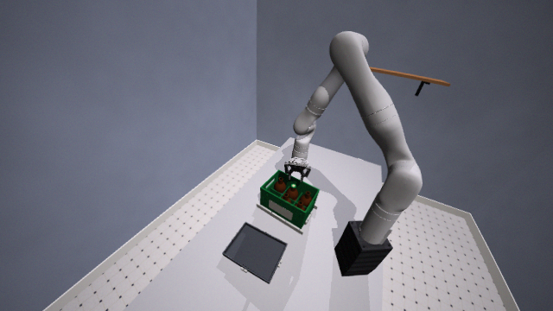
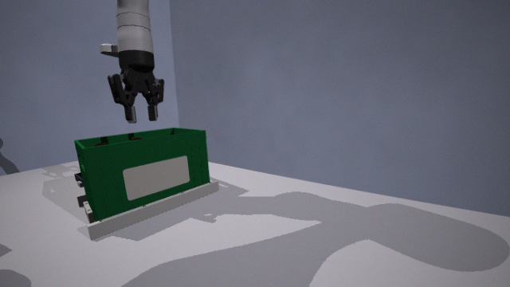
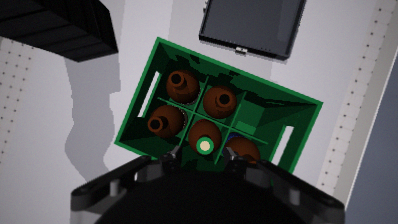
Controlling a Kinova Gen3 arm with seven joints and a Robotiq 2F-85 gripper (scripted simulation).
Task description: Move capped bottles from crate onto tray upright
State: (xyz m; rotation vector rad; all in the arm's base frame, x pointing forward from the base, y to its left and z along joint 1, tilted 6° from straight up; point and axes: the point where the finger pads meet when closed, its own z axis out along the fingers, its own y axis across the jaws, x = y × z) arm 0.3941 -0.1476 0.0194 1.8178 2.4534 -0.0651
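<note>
My gripper is now 140 mm above the brown bottle. The rest, counted from my hand: green crate 10 mm ahead, 40 mm to the left, 140 mm below; dark tray 20 mm ahead, 350 mm to the left, 210 mm below.
</note>
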